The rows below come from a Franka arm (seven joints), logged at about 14 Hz.
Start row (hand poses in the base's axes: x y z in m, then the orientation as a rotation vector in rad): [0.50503, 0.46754, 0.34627, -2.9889, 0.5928, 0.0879]
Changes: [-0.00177, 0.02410, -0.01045, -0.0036, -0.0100, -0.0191]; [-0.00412, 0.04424, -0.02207, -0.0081, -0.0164, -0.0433]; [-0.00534, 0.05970, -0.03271, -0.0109, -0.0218, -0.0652]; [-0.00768, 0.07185, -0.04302, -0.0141, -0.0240, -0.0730]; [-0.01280, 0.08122, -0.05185, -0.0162, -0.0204, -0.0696]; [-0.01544, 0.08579, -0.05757, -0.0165, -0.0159, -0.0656]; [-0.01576, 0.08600, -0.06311, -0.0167, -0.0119, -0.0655]
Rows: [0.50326, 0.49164, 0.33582, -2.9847, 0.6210, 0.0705]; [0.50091, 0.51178, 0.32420, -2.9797, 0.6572, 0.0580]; [0.49969, 0.52724, 0.31356, -2.9737, 0.6898, 0.0475]; [0.49735, 0.53939, 0.30325, -2.9735, 0.7019, 0.0427]; [0.49223, 0.54876, 0.29442, -2.9773, 0.6978, 0.0478]; [0.48959, 0.55333, 0.28870, -2.9797, 0.6924, 0.0547]; [0.48927, 0.55354, 0.28316, -2.9806, 0.6928, 0.0607]
